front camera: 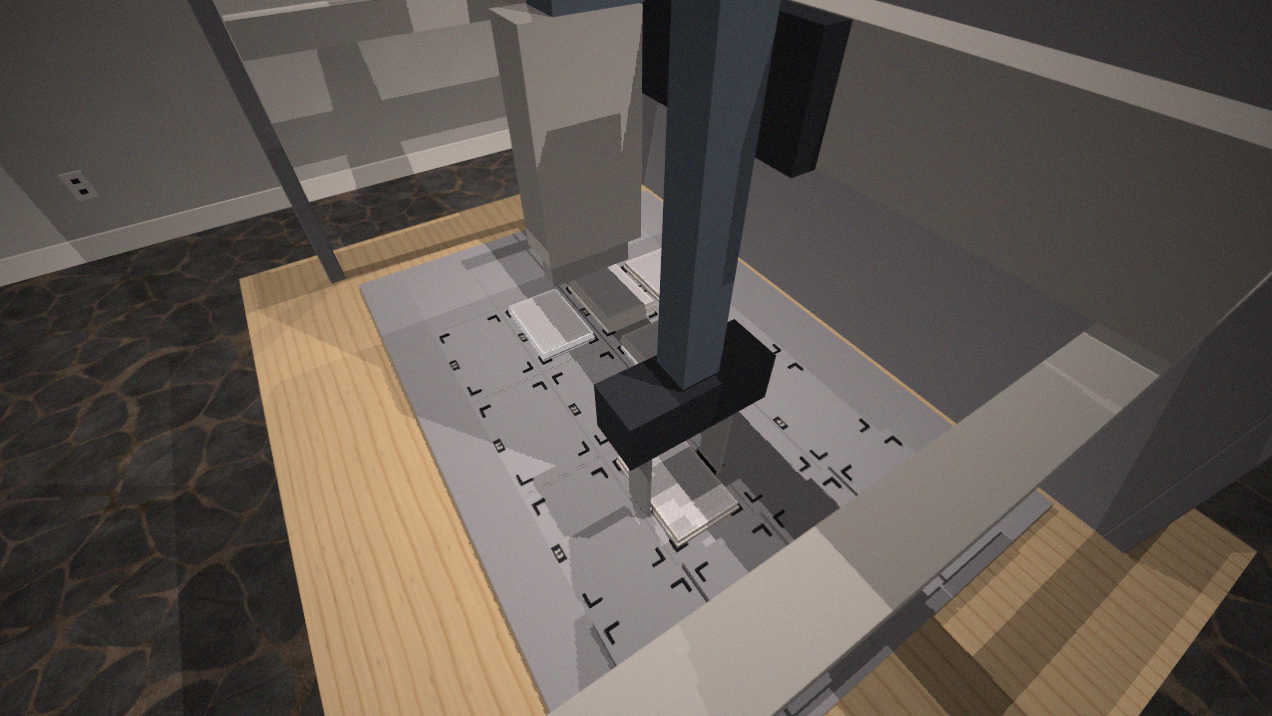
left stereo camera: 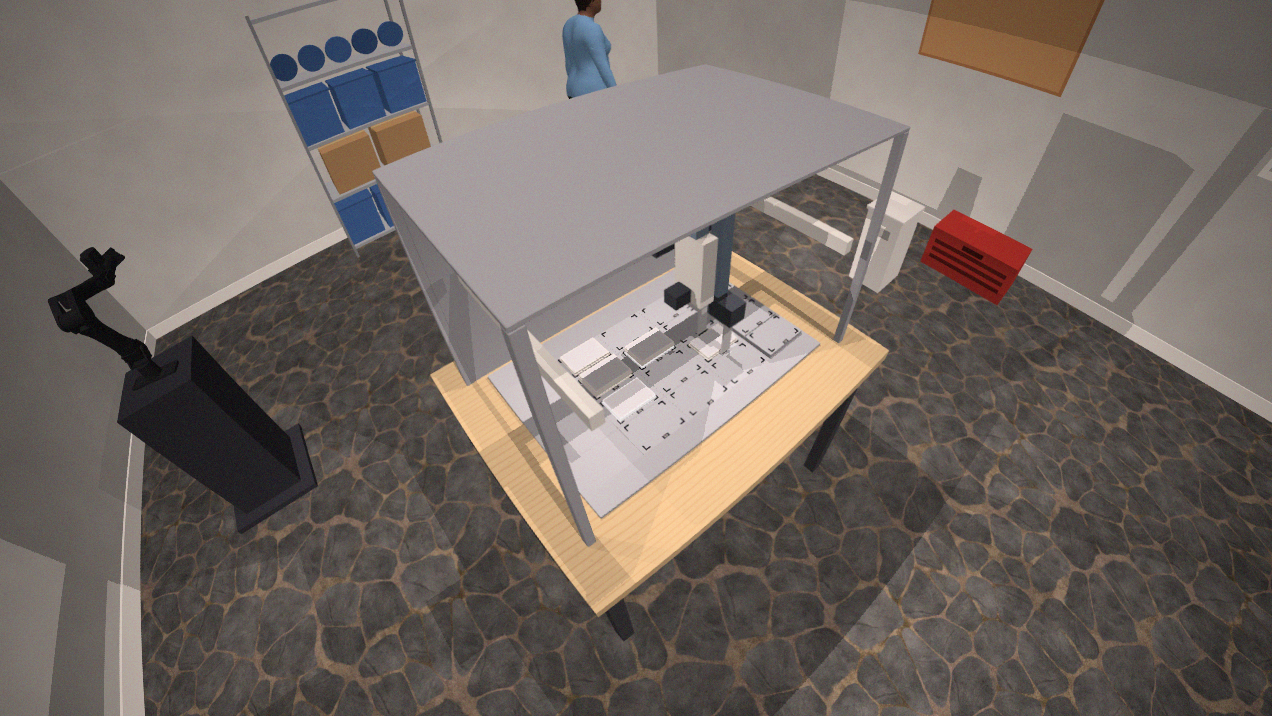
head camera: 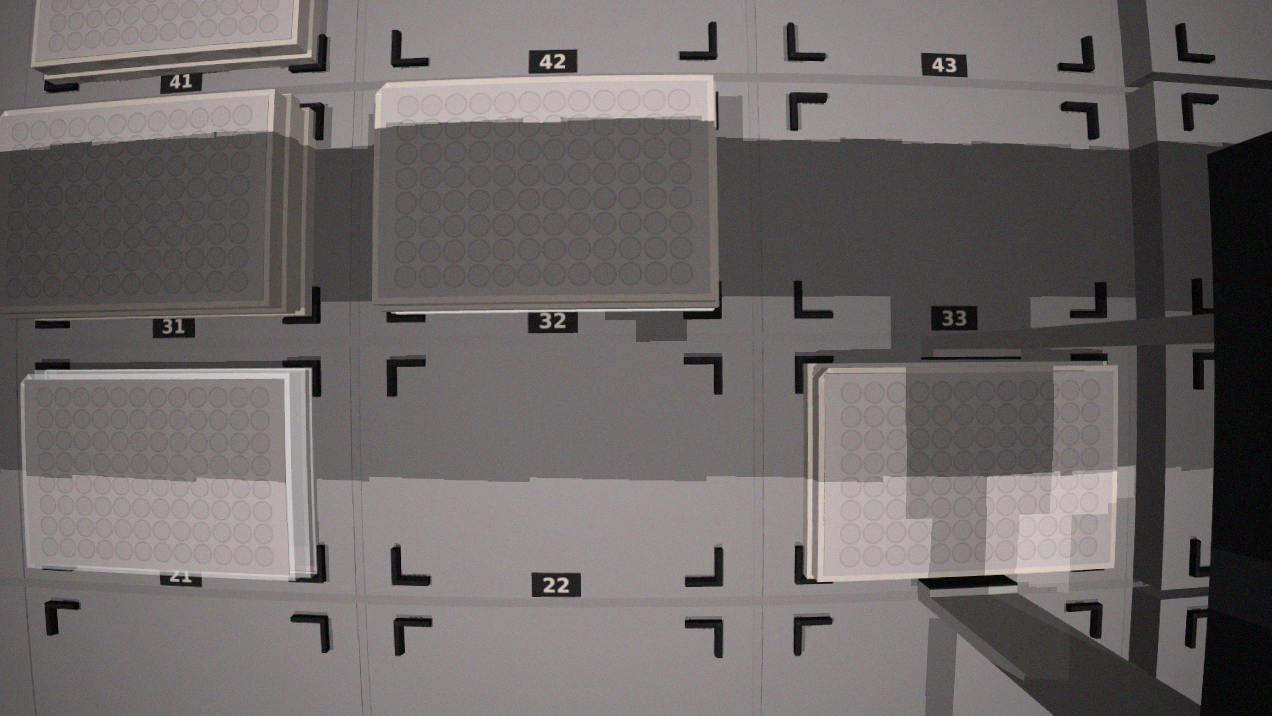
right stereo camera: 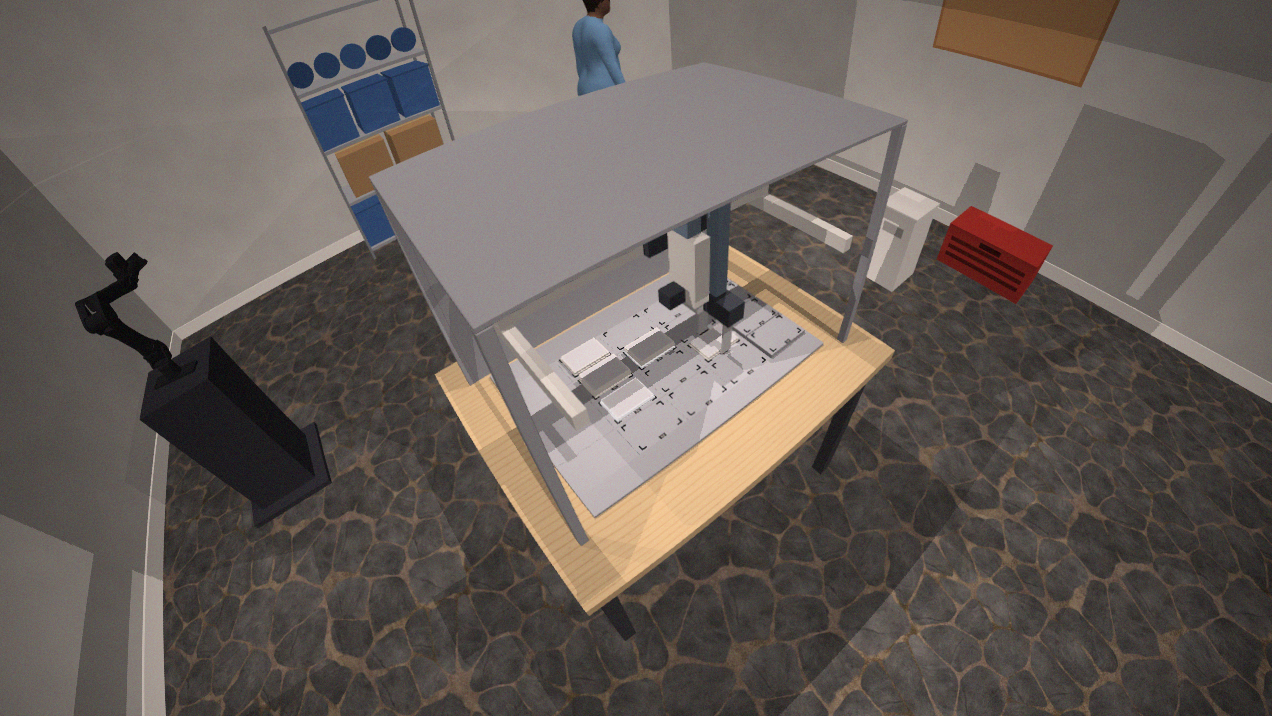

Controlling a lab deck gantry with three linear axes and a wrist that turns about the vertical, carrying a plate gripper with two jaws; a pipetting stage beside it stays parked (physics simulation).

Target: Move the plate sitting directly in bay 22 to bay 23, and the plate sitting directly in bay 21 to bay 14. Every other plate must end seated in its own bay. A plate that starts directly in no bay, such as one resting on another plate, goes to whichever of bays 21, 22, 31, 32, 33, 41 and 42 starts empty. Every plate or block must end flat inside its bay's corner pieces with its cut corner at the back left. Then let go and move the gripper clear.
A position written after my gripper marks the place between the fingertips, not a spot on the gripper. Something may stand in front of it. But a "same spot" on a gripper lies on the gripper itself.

Scene:
My gripper shows in the front camera view [675, 482], in the left stereo camera view [713, 341], in the head camera view and in the right stereo camera view. The same spot on my gripper: [right stereo camera: 726, 332] is [head camera: 1099, 695]. The same spot on a roof: [left stereo camera: 530, 211] is [right stereo camera: 510, 213].

